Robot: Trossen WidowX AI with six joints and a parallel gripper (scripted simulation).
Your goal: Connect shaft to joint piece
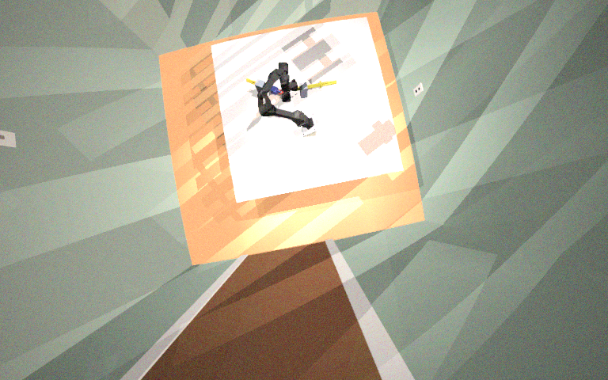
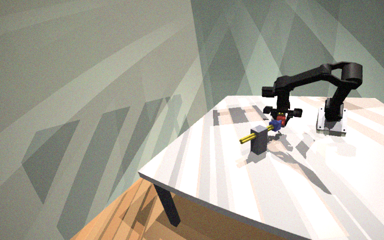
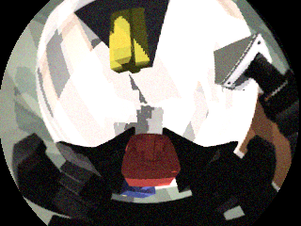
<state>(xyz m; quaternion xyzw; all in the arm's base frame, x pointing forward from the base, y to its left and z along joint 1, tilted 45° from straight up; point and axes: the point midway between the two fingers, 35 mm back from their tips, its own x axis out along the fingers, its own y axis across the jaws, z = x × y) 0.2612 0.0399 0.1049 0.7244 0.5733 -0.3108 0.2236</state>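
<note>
The red joint piece is 40 mm above my gripper tip and 20 mm to the left of it.
</note>
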